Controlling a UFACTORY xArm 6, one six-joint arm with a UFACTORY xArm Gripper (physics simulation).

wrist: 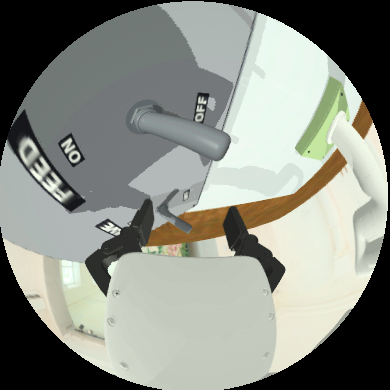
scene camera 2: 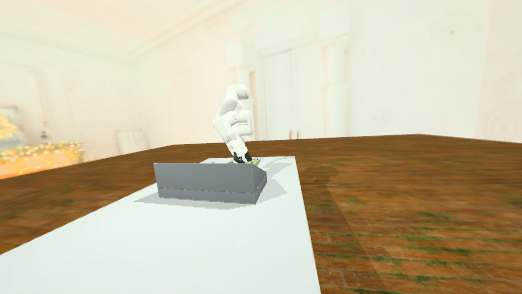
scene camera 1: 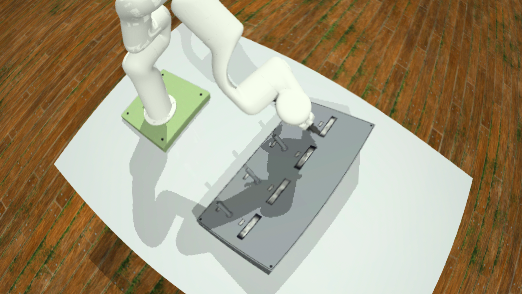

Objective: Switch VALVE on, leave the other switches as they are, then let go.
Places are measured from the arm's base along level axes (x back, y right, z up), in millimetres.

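Where they show: gripper, fingertip midpoint: point(wrist: 190, 212); arm's base at its link origin: point(scene camera 1: 160, 110).
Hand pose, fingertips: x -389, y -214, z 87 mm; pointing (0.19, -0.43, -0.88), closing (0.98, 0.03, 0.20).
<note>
Each offset is from my fingertips to the top centre of the thing. "spot": to the spot under its first point. Level surfaces: height alone.
The VALVE lever {spot: dx -16, dy -20, dz +1 mm} point(wrist: 175, 220) is a small grey stick near the panel's far end; it leans to the panel edge on the robot's side, its OFF side. In the wrist view it shows between the fingers but farther off. In scene camera 1 the wrist hides it. The VALVE label {dx -98, dy -28, dz +14 mm} point(scene camera 1: 328, 126) point(wrist: 109, 227) is partly hidden by a finger in the wrist view. My gripper point(scene camera 1: 314, 129) point(scene camera 2: 242, 158) point(wrist: 190, 212) is open and empty, over the panel near its VALVE end. The FEED lever {dx -19, dy +94, dz +18 mm} point(scene camera 1: 280, 142) point(wrist: 182, 134) leans to OFF, large in the wrist view.
The grey sloped panel point(scene camera 1: 320, 185) point(scene camera 2: 205, 177) stands on the white table {dz -112 mm} point(scene camera 1: 405, 200) point(scene camera 2: 150, 245). Two more levers point(scene camera 1: 253, 176) point(scene camera 1: 224, 208) lean to the robot's side. The arm's green base plate point(scene camera 1: 187, 107) point(wrist: 320, 120) is behind the panel.
</note>
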